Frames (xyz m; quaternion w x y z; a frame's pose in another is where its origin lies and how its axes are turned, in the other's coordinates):
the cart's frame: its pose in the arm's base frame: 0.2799 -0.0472 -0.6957 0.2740 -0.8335 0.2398 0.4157
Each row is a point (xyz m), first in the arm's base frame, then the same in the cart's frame.
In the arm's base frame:
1: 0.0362 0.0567 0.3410
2: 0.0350 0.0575 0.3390
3: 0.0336 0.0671 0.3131
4: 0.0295 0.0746 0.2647
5: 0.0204 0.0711 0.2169
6: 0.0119 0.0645 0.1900
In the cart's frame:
1: -1.0039 -0.1902 -0.3178
2: -1.0030 -0.1896 -0.3156
3: -0.9841 -0.1891 -0.2954
4: -0.9477 -0.1796 -0.2638
5: -0.9126 -0.1590 -0.2369
6: -0.8938 -0.1419 -0.2229

